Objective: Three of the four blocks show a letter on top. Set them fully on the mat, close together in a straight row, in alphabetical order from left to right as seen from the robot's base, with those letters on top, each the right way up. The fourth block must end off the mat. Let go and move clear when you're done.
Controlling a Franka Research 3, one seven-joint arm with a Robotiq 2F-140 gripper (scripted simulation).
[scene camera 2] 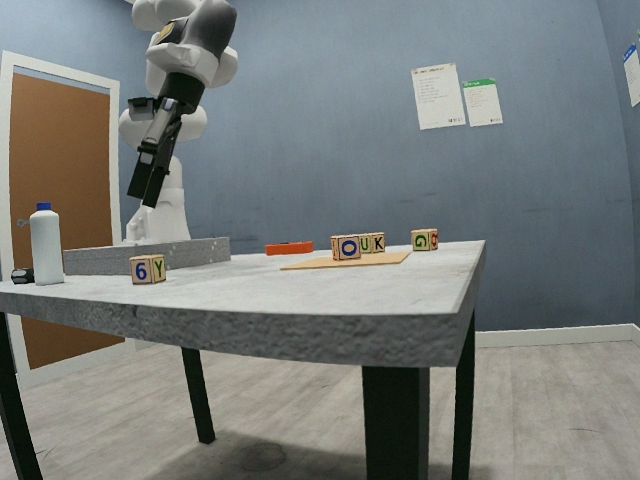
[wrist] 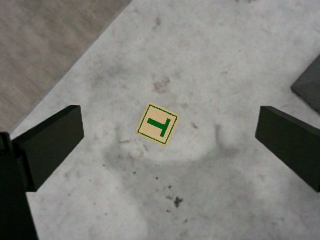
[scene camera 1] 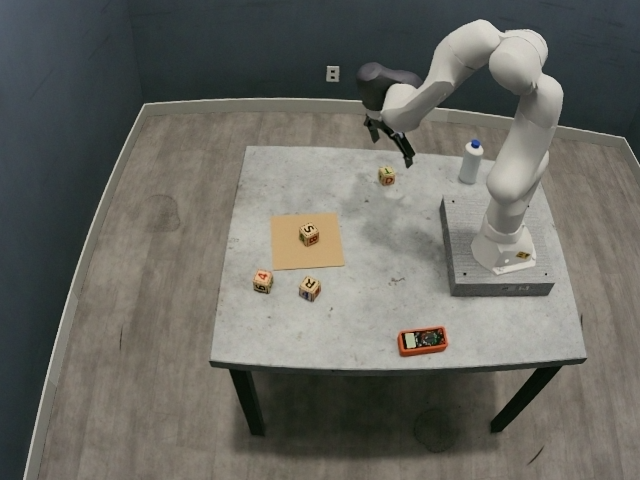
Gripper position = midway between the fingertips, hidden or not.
In view: my gripper (scene camera 2: 142, 202) and a white bottle (scene camera 1: 473, 153).
My gripper also shows in the wrist view (wrist: 170, 121) and in scene camera 1 (scene camera 1: 392, 152). The wrist view does not show the white bottle: it is out of frame.
